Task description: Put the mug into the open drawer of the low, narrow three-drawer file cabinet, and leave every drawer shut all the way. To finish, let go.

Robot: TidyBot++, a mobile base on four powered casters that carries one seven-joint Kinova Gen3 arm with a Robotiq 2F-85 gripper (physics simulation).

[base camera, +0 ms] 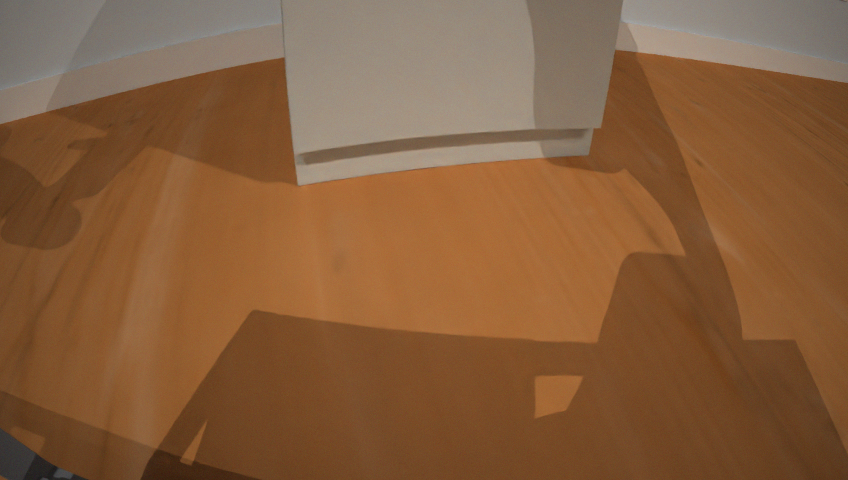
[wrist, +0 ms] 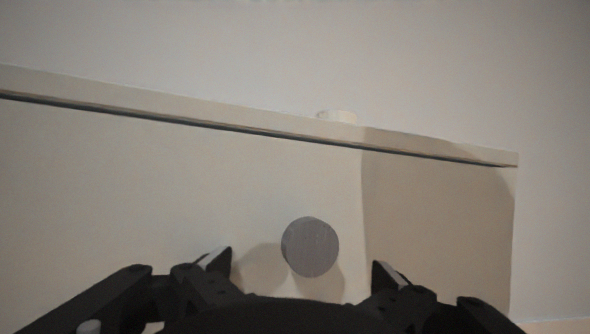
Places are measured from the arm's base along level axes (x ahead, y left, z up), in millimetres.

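Where they show: gripper, fingertip midpoint: (wrist: 300,269).
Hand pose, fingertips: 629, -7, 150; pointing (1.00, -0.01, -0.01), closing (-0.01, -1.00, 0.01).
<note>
After its pixels a point has its place, as x, y, z.
The pale file cabinet (base camera: 416,71) {624, 56, -247} (wrist: 125,165) {611, 95, 203} stands ahead. In the wrist view, a drawer front with a round grey knob (wrist: 310,247) {616, -11, 167} lies under the cabinet's top board (wrist: 200,107) {622, 62, 242}, with a thin dark line between them. No drawer visibly stands out, but the views show the cabinet in part. My gripper (wrist: 300,269) {629, -7, 150} is open and empty, its fingers spread to either side of the knob in the wrist view; I cannot tell how far away the knob is. A small pale rounded thing (wrist: 338,117) {931, -58, 321} shows over the top board's back edge; I cannot tell whether it is the mug.
The cabinet's recessed base (base camera: 446,154) {658, 19, -377} meets the wooden floor (base camera: 416,255) {487, 39, -397}. Walls (base camera: 148,23) {1017, 733, -242} (wrist: 550,200) {1639, -1098, 205} with a pale skirting board (base camera: 160,56) {1011, 711, -328} stand behind the cabinet on both sides. Shadows of the robot fall on the floor and on the cabinet's front.
</note>
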